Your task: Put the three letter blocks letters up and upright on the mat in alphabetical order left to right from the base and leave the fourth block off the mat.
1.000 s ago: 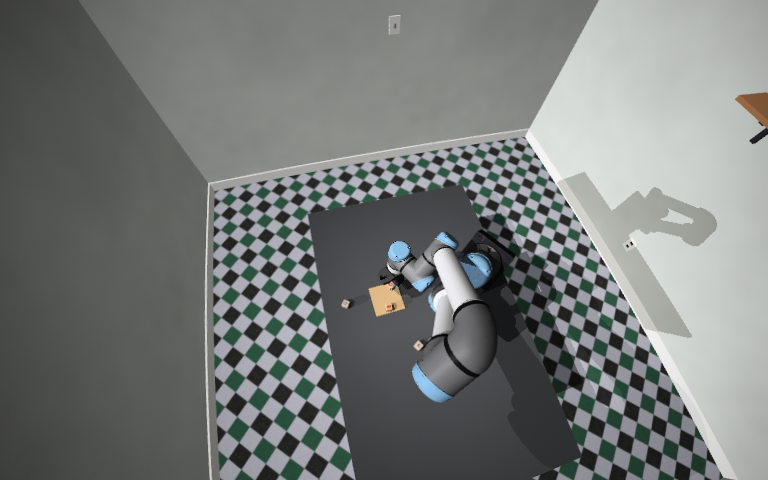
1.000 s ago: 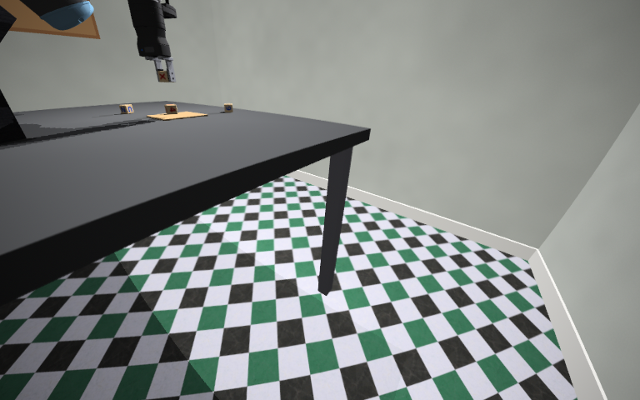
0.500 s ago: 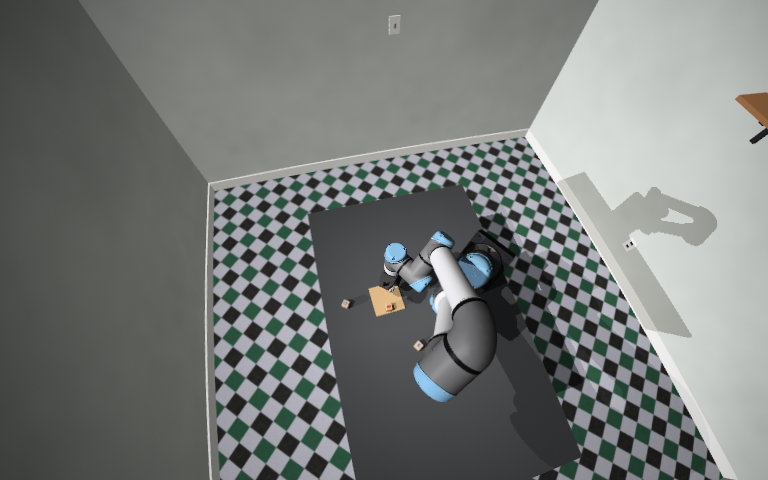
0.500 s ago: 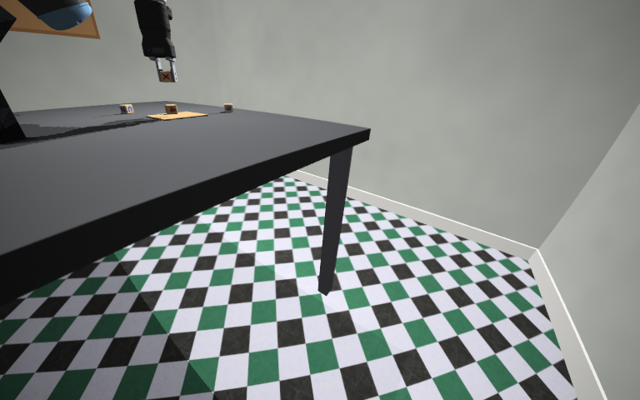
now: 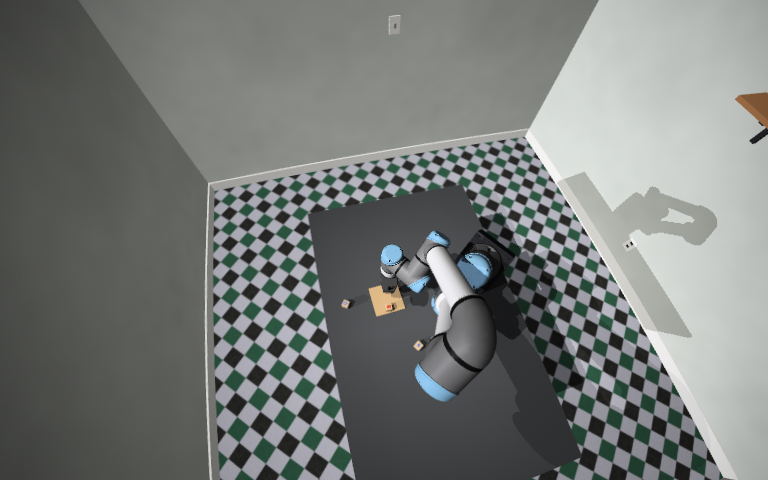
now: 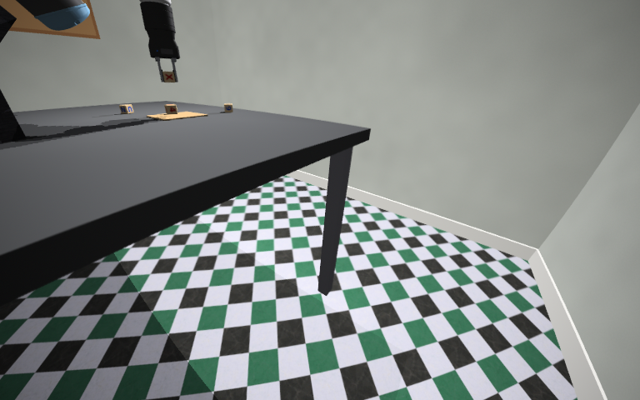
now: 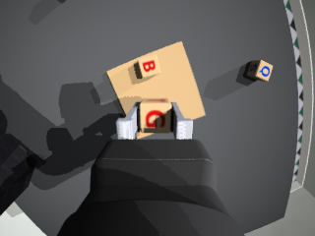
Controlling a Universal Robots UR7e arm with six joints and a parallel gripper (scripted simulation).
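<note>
My gripper is now 120 mm above the mat. The rest, counted from my hand: G block right at my hand.
</note>
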